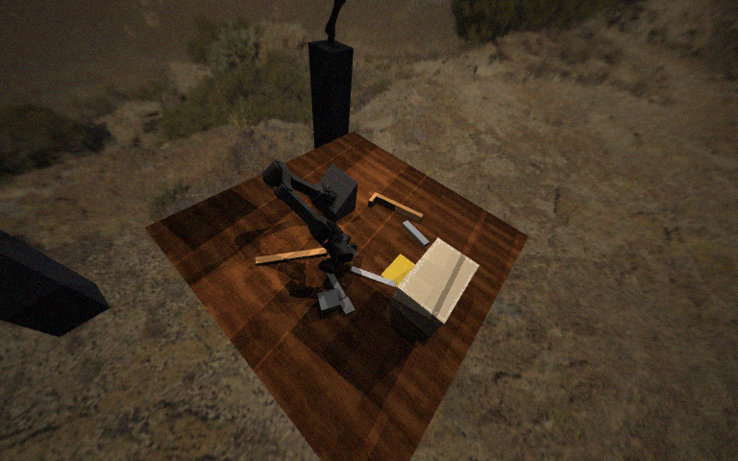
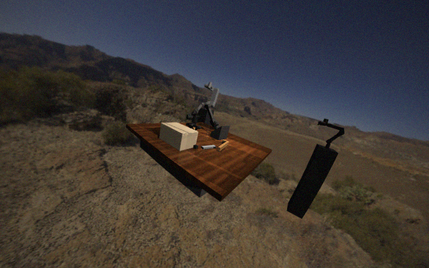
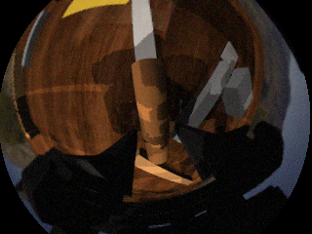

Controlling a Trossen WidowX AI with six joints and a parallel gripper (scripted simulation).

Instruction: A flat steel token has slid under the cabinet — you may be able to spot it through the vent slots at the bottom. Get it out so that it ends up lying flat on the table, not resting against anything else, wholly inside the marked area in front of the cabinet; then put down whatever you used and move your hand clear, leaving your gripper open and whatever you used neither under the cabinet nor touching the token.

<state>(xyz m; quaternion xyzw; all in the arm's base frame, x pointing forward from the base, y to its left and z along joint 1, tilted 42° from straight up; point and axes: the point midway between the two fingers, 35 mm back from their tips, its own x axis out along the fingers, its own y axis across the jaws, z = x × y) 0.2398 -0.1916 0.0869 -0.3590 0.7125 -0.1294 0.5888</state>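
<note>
Right now my gripper tip is 110 mm short of the grey scraper and 80 mm to the left of it. From my gripper tip the other things lie so: steel token (340 mm ahead, 180 mm to the left); wooden stick (150 mm behind, 100 mm to the right); grey block (140 mm to the right, 110 mm ahead, 10 mm above).
</note>
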